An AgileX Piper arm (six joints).
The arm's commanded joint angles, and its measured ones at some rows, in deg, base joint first. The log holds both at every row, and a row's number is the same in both.
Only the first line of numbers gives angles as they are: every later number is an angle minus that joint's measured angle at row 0.
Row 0, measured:
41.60, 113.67, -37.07, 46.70, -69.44, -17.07
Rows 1 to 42, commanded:
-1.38, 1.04, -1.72, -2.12, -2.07, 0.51
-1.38, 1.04, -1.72, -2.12, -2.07, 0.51
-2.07, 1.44, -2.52, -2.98, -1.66, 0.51
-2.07, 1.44, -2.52, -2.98, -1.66, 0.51
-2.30, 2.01, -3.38, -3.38, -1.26, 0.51
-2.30, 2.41, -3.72, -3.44, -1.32, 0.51
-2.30, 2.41, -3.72, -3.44, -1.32, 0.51
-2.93, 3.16, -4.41, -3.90, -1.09, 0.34
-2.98, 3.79, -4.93, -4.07, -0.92, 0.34
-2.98, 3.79, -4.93, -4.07, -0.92, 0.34
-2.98, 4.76, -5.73, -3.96, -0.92, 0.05
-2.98, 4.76, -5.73, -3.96, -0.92, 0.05
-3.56, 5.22, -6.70, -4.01, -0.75, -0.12
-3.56, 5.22, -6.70, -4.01, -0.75, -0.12
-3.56, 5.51, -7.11, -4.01, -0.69, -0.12
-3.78, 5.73, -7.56, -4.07, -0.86, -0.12
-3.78, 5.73, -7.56, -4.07, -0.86, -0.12
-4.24, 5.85, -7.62, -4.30, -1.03, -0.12
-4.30, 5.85, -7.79, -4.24, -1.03, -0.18
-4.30, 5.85, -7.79, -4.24, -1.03, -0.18
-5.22, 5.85, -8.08, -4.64, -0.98, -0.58
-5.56, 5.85, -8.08, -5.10, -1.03, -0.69
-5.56, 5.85, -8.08, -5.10, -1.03, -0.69
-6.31, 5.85, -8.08, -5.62, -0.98, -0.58
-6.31, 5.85, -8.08, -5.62, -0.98, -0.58
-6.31, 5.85, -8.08, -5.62, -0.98, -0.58
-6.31, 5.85, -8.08, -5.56, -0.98, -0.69
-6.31, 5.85, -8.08, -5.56, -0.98, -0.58
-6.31, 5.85, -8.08, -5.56, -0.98, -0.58
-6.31, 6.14, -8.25, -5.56, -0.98, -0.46
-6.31, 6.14, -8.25, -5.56, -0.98, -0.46
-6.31, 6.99, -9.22, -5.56, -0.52, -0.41
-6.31, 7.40, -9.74, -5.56, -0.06, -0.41
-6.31, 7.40, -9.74, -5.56, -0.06, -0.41
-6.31, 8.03, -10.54, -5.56, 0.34, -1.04
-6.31, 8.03, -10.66, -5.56, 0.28, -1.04
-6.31, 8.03, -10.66, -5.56, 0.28, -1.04
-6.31, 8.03, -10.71, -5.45, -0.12, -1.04
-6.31, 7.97, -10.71, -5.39, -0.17, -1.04
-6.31, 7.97, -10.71, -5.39, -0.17, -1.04
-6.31, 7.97, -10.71, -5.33, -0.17, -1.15
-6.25, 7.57, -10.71, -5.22, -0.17, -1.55
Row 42, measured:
-5.85, 7.97, -9.34, -4.76, 0.63, -0.63
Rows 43 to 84, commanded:
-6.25, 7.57, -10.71, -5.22, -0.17, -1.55
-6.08, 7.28, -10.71, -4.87, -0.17, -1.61
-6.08, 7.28, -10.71, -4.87, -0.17, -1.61
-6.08, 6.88, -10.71, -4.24, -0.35, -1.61
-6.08, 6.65, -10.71, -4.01, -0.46, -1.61
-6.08, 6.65, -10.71, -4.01, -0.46, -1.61
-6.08, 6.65, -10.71, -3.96, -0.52, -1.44
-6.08, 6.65, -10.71, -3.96, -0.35, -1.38
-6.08, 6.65, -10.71, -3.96, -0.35, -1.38
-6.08, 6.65, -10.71, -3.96, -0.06, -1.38
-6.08, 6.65, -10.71, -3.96, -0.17, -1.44
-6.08, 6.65, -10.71, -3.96, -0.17, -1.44
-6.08, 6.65, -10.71, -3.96, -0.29, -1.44
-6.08, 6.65, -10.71, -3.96, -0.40, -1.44
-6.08, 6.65, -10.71, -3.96, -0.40, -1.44
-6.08, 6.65, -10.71, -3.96, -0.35, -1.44
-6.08, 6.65, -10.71, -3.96, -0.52, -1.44
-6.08, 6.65, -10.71, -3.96, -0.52, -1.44
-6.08, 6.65, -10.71, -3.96, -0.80, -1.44
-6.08, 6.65, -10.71, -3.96, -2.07, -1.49
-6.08, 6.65, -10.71, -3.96, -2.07, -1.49
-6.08, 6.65, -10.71, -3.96, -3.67, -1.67
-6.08, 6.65, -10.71, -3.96, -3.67, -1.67
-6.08, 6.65, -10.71, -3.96, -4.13, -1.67
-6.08, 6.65, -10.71, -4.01, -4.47, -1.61
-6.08, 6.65, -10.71, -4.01, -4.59, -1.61
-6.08, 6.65, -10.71, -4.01, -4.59, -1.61
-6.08, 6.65, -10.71, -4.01, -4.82, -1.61
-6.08, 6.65, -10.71, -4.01, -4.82, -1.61
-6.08, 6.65, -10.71, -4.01, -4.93, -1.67
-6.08, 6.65, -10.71, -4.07, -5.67, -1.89
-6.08, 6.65, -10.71, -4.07, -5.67, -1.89
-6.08, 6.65, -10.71, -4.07, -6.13, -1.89
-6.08, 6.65, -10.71, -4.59, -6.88, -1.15
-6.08, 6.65, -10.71, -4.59, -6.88, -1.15
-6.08, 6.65, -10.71, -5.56, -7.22, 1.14
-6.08, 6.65, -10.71, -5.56, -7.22, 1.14
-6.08, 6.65, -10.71, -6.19, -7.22, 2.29
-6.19, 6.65, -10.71, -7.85, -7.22, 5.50
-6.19, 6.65, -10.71, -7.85, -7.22, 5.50
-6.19, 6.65, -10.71, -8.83, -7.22, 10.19
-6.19, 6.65, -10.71, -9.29, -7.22, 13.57
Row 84, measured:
-5.79, 7.68, -9.40, -3.56, 1.14, 5.61
